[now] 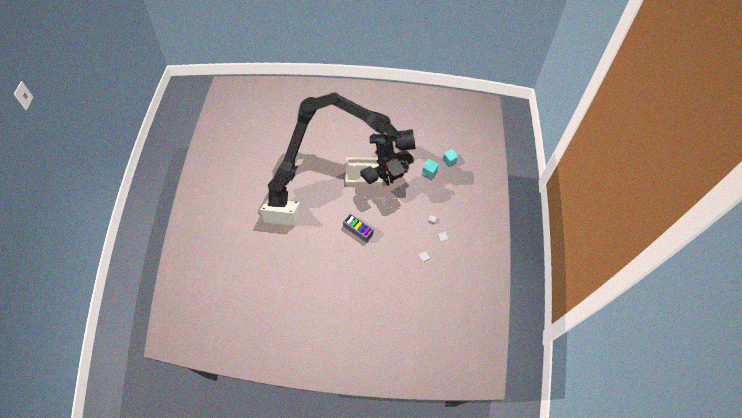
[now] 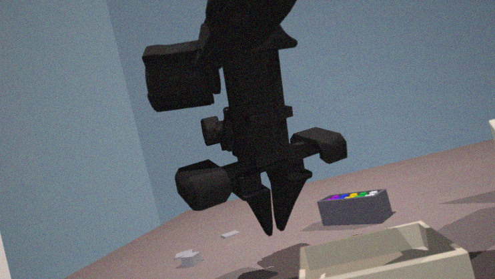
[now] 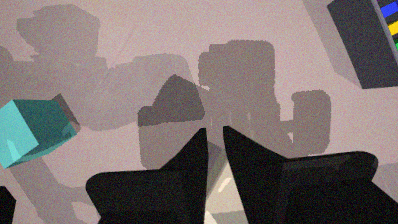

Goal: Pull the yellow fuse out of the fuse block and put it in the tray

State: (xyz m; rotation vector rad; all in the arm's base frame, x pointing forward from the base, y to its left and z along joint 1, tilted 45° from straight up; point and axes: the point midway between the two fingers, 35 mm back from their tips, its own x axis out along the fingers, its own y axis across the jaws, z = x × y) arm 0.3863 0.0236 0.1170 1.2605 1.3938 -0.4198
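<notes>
The yellow fuse lies 11 cm behind my gripper tip, 16 cm to the right of it and 2 cm below it. Round my gripper tip: tray (9 cm behind, 7 cm to the left, 5 cm below).
</notes>
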